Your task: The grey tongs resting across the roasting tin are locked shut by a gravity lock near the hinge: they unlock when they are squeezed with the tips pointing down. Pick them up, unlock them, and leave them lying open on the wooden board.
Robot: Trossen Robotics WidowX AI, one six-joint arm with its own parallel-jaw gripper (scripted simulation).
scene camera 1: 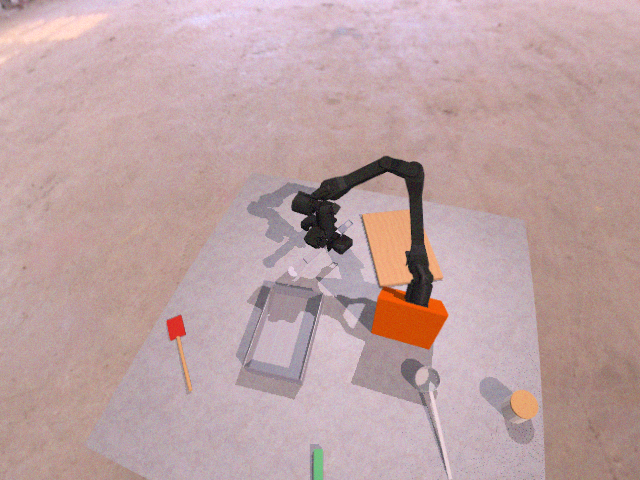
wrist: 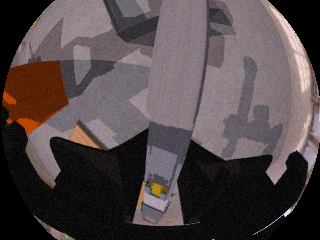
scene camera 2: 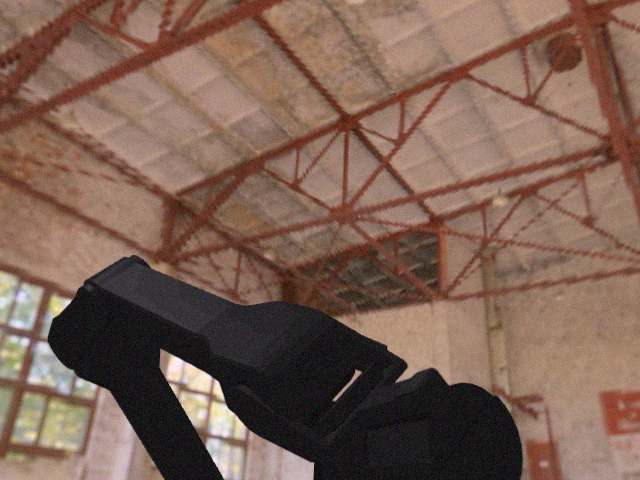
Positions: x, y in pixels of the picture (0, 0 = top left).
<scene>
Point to a wooden board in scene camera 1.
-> At 389, 233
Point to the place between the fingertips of my gripper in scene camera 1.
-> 327, 249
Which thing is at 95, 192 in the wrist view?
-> My gripper.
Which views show the cork-lidded jar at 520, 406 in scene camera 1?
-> Scene camera 1 only.
</scene>
